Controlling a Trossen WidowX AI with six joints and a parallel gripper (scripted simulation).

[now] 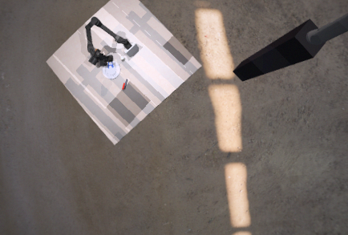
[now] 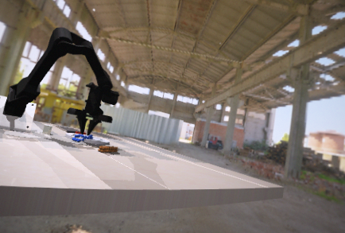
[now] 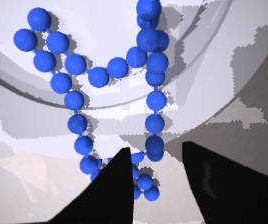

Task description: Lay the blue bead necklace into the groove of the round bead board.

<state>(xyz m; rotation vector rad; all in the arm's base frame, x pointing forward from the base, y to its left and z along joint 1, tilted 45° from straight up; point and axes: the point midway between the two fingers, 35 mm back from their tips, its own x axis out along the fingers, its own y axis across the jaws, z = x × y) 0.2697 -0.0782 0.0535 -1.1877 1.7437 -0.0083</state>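
Now: the round white bead board 50 mm ahead of my gripper tip, 80 mm to the left of it and 20 mm below it. From my gripper tip the other things lie so: small white block 130 mm behind, 90 mm to the left, 10 mm below; then red pen-like object 60 mm ahead, 310 mm to the left, 20 mm below.
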